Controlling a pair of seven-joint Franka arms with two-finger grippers.
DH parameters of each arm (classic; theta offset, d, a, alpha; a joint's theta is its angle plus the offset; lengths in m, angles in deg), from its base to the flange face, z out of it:
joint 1: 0 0.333 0 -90
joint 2: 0 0 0 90
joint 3: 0 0.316 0.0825 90
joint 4: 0 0 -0.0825 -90
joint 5: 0 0.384 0 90
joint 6: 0 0 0.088 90
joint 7: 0 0.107 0 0
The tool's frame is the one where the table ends.
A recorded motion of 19 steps. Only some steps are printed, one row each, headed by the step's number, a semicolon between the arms.
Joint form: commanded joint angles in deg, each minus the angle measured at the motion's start. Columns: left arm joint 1, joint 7, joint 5, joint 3, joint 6, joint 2, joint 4; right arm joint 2, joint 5, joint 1, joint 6, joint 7, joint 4, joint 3.
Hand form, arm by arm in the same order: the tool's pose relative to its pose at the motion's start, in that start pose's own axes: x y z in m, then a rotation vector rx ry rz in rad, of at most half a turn. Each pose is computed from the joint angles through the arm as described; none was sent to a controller.
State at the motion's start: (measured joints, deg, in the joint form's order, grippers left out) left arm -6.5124 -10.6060 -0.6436 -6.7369 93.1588 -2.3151 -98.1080; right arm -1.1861 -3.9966 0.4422 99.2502 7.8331 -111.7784 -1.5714
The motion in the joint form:
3: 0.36 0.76 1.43 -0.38 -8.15 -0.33 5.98; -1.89 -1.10 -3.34 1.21 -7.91 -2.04 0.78
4: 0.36 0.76 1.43 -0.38 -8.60 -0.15 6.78; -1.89 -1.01 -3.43 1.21 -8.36 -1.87 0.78
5: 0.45 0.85 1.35 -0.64 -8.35 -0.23 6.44; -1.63 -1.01 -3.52 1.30 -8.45 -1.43 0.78
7: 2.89 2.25 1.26 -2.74 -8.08 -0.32 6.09; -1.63 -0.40 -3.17 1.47 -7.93 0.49 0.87
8: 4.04 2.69 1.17 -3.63 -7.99 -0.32 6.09; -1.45 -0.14 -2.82 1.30 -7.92 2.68 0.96
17: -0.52 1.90 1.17 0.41 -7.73 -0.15 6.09; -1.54 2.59 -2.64 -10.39 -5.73 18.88 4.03
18: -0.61 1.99 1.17 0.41 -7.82 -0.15 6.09; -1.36 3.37 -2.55 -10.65 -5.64 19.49 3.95
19: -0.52 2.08 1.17 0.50 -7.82 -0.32 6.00; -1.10 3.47 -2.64 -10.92 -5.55 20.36 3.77
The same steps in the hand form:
3: -0.0138 -0.0044 -0.0398 0.0312 -0.0271 0.0130; -0.0064 0.0259 0.0009 -0.0093 0.0159 -0.0978
4: -0.0136 -0.0045 -0.0440 0.0303 -0.0242 0.0129; -0.0061 0.0266 -0.0005 -0.0074 0.0186 -0.1036
5: -0.0139 -0.0027 -0.0423 0.0295 -0.0246 0.0176; -0.0041 0.0274 -0.0020 -0.0070 0.0232 -0.1034
7: -0.0134 -0.0051 -0.0406 0.0291 -0.0250 0.0361; -0.0015 0.0234 -0.0188 0.0034 0.0597 -0.0974
8: -0.0128 -0.0070 -0.0406 0.0277 -0.0239 0.0393; 0.0010 0.0200 -0.0358 0.0078 0.0921 -0.1015
17: -0.0123 -0.0030 -0.0397 0.0246 -0.0222 0.0349; -0.0238 -0.0040 -0.1534 0.0531 0.1719 -0.1037
18: -0.0126 -0.0023 -0.0396 0.0249 -0.0237 0.0381; -0.0239 -0.0053 -0.1565 0.0672 0.1736 -0.1036
19: -0.0132 -0.0040 -0.0404 0.0247 -0.0224 0.0365; -0.0232 -0.0027 -0.1607 0.0704 0.1791 -0.0973

